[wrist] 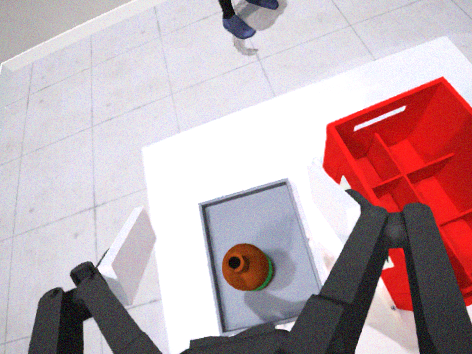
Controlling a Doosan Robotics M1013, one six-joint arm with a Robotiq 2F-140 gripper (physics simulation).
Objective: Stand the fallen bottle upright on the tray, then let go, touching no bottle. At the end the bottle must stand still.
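Places are measured from the arm's base along level axes (x left, y back, z up), in centimetres.
Pixels of known places: gripper, fingertip midpoint: (228,203).
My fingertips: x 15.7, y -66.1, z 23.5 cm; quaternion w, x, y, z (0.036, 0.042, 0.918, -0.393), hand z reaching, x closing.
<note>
Behind a point stands the place of what it marks.
An orange-brown bottle (251,275) {z 1.4, x 19.1, y -62.6 cm} with a dark open mouth and a green band stands upright on the grey tray (260,210) {z -10.1, x 15.7, y -75.3 cm}. It is seen from above, in the lower left part of the tray, apart from the tray's walls. My gripper (228,203) {z 23.5, x 15.7, y -66.1 cm} is open and empty, with one pale finger pad on each side of the view. It is above the tray and the bottle, and neither pad touches the bottle. The bottle's underside is hidden.
A red crate (350,150) {z -4.5, x -3.8, y -79.0 cm} with dividers stands on the white table (225,160) {z -10.7, x 20.0, y -89.3 cm}, right of the tray and partly behind my right finger. The tiled floor (130,90) lies beyond the table edge. A person's feet in blue shoes (239,27) show at the top.
</note>
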